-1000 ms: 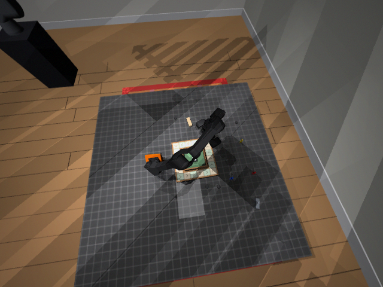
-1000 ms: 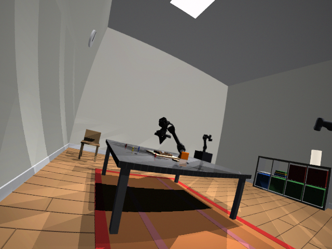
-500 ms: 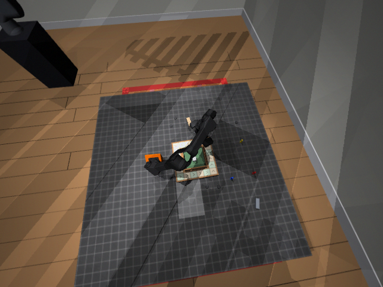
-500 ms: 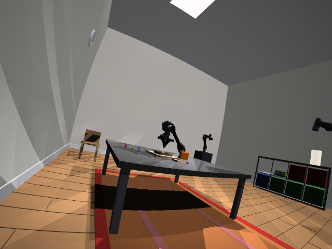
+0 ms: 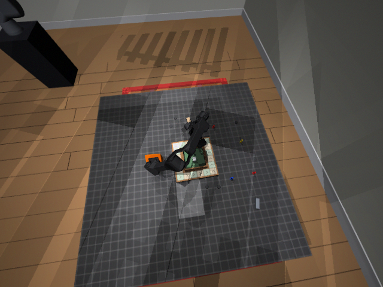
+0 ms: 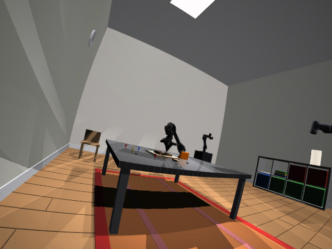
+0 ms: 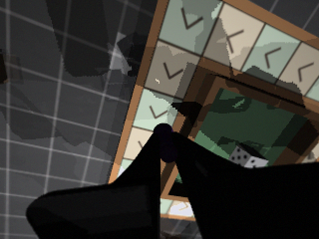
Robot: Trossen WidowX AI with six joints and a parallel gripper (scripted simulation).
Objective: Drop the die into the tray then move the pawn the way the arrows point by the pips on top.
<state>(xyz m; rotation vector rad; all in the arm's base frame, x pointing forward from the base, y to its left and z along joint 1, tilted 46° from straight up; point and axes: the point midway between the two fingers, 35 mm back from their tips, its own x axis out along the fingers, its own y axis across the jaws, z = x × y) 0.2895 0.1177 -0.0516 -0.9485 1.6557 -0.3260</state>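
Right now my gripper tip is 20 mm past the green dice tray, 110 mm to the left of it and 60 mm above it. Round my gripper tip: white die (20 mm behind, 130 mm to the right, 40 mm below); then purple pawn (10 mm above); then wooden block (20 mm behind, 180 mm to the left, 60 mm below).
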